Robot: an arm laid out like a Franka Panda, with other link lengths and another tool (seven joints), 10 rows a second.
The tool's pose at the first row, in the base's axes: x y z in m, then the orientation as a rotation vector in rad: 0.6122 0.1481 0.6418 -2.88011 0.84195 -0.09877
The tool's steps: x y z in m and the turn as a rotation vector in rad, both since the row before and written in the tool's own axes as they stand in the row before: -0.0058 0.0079 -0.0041 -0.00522 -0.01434 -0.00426; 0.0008 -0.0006 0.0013 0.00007 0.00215 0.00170; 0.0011 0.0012 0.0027 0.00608 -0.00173 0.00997; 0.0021 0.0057 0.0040 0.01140 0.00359 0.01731; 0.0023 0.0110 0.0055 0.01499 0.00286 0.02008; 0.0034 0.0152 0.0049 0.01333 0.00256 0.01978; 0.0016 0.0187 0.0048 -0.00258 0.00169 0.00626; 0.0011 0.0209 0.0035 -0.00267 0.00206 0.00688; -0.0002 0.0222 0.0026 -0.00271 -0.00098 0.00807; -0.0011 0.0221 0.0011 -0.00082 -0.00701 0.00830
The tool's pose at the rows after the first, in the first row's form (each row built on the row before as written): 0.6027 0.1442 0.6445 -2.88404 0.83483 -0.07639; 0.6038 0.1444 0.6433 -2.88366 0.83762 -0.07935; 0.6043 0.1431 0.6405 -2.87323 0.84989 -0.07821; 0.6034 0.1377 0.6357 -2.85555 0.87197 -0.08607; 0.5998 0.1281 0.6285 -2.83293 0.89653 -0.09397; 0.5945 0.1146 0.6210 -2.81170 0.92078 -0.10071; 0.5855 0.0996 0.6127 -2.81134 0.93068 -0.10114; 0.5746 0.0830 0.6053 -2.81079 0.94156 -0.10197; 0.5616 0.0661 0.5986 -2.80900 0.95346 -0.09832; 0.5476 0.0497 0.5934 -2.80401 0.96374 -0.08697
